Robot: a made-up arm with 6 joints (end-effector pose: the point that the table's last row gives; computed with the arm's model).
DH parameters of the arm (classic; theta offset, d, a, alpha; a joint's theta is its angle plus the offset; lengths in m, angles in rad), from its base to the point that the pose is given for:
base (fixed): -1.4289 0 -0.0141 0
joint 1: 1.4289 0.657 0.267 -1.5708
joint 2: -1.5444 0 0.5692 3.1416
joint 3: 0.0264 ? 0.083 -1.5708
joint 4: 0 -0.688 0.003 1.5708
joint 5: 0 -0.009 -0.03 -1.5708
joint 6: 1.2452 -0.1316 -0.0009 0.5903
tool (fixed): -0.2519 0.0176 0 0
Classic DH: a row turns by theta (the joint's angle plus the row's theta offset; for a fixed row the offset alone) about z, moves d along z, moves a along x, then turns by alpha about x.
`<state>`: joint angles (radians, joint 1 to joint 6).
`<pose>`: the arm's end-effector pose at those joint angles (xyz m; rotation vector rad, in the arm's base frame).
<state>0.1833 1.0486 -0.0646 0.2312 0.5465 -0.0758</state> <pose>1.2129 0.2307 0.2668 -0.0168 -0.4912 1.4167</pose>
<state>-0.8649 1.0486 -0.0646 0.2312 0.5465 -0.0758</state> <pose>0.7922 -0.9306 0.2668 -0.2402 -0.3846 0.3880</pose>
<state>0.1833 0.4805 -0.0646 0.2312 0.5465 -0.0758</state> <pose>1.2700 0.2413 0.8484 -0.3359 -1.0232 1.3781</pose>
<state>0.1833 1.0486 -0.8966 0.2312 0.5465 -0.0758</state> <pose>0.5826 0.1139 0.1379 0.4248 0.2921 1.3257</pose>
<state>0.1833 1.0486 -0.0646 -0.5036 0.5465 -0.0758</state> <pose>1.2177 0.1982 0.2662 0.1114 -0.5905 0.6842</pose>
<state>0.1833 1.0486 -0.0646 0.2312 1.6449 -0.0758</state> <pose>1.2319 0.2519 0.3876 -0.3865 -1.6306 1.3146</pose>
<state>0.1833 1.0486 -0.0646 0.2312 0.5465 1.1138</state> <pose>1.2082 0.2405 0.2647 -0.9262 -0.0265 2.1884</pose>
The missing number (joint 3, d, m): 0.023
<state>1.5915 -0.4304 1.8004 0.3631 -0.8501 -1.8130</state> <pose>0.0666 -0.3790 1.7751 -2.6077 1.3879 -0.3581</pose>
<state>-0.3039 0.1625 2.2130 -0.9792 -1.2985 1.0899</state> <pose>0.0455 0.0844 1.8209 -1.9102 -1.1744 1.7000</pose>
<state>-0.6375 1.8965 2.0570 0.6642 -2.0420 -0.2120</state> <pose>1.0831 -0.8852 0.5681 0.2741 0.7367 -0.2691</pose>
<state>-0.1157 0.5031 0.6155 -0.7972 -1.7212 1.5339</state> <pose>1.1911 -0.0569 1.2402 0.3314 -0.2287 2.5750</pose>
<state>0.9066 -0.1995 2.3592 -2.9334 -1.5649 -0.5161</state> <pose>-0.3056 -0.3746 1.4208 -0.1616 -0.3079 -1.7124</pose>
